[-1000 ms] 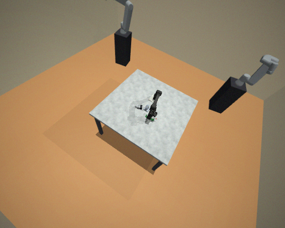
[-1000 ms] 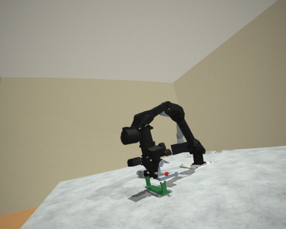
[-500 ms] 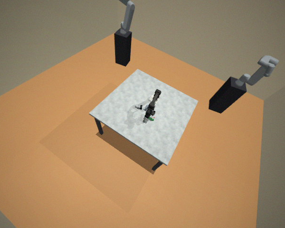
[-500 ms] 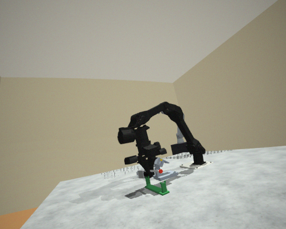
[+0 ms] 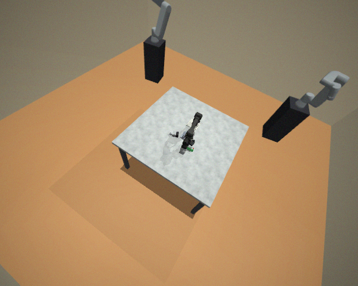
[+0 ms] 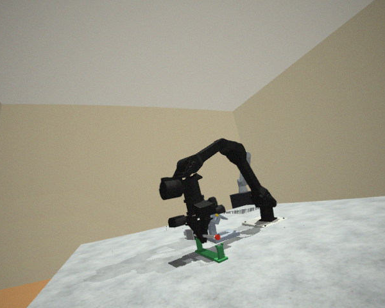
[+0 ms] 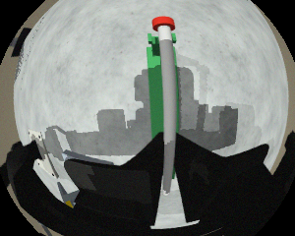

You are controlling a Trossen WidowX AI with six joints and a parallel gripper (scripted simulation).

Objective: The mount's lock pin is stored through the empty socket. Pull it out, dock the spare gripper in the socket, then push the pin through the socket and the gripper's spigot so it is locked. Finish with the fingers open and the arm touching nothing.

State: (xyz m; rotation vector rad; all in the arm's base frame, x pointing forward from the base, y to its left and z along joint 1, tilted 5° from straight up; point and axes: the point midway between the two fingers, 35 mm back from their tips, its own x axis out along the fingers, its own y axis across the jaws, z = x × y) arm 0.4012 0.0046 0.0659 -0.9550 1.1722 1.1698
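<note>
Right now my gripper tip is 20 mm to the right of the green cradle and 10 mm above it. Round my gripper tip: spare gripper 110 mm behind, 200 mm to the right, 10 mm below; then mount socket 130 mm behind, 70 mm to the right, 20 mm above.
</note>
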